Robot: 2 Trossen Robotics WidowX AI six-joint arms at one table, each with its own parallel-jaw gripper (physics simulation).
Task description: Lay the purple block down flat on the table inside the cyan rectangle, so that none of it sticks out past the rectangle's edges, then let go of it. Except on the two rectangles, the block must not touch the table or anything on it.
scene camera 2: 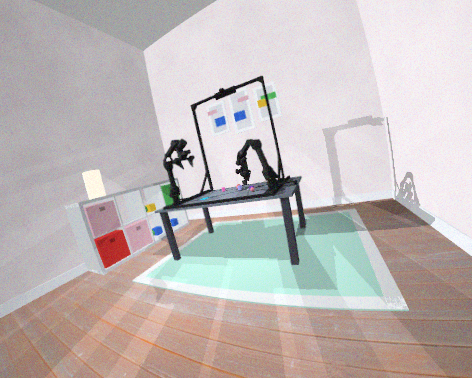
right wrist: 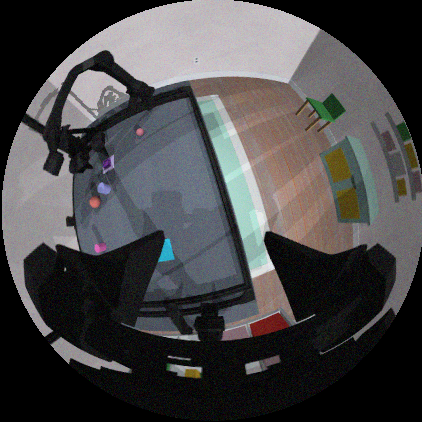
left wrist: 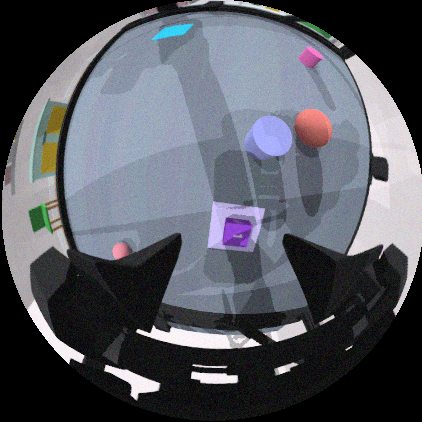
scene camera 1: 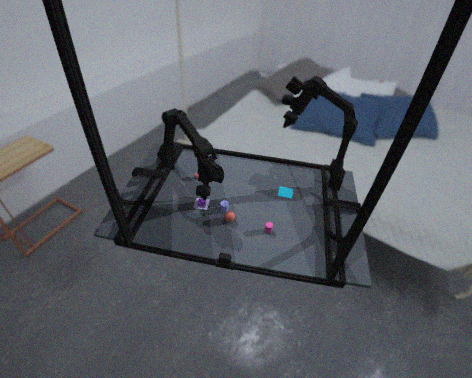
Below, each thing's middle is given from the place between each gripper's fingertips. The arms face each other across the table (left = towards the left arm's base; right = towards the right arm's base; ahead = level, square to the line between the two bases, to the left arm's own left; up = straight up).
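My left gripper is 1 cm past the lilac rectangle (left wrist: 220, 210), 2 cm to the right of it and 7 cm above it. Measured from my left hand, the purple block (left wrist: 236, 231) is 2 cm to the left, 1 cm behind and 6 cm below, and going by its middle, the block is nearer to my left gripper than to my right hand. The lavender cylinder (left wrist: 269, 136) is 10 cm to the right of my left hand, 3 cm behind my left hand and 5 cm below it.
Seen from my right hand, the lavender cylinder is 25 cm to the left, 37 cm behind and 28 cm below. The purple block, also measured from my right hand, is 37 cm to the left, 35 cm behind and 29 cm below. As for the lilac rectangle, it is 35 cm behind my right hand, 37 cm to the left of my right hand and 30 cm below it.
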